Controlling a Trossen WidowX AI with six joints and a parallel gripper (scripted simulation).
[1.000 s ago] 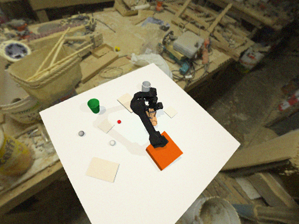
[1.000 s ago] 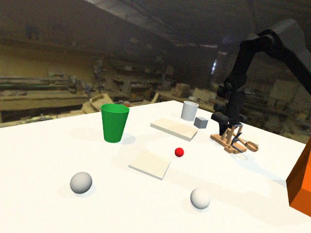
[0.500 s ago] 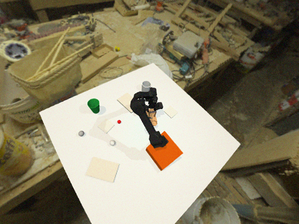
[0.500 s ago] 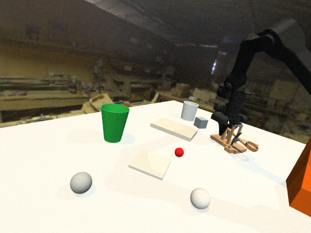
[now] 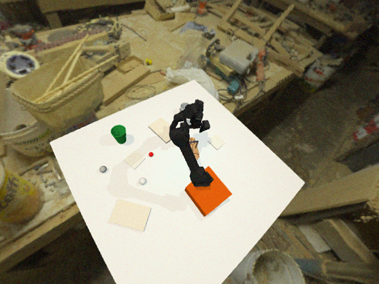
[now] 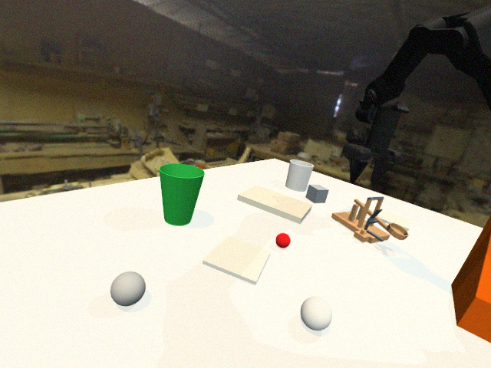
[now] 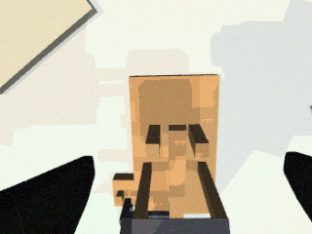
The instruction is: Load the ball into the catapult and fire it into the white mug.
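My gripper tip is now 290 mm to the right of the red ball, 110 mm above it and 70 mm short of it. Round my gripper tip: grey cube 140 mm ahead, 100 mm below, 70 mm to the right; then white ball 430 mm to the left, 110 mm below, 60 mm behind; then white mug 240 mm ahead, 130 mm to the right, 100 mm below.
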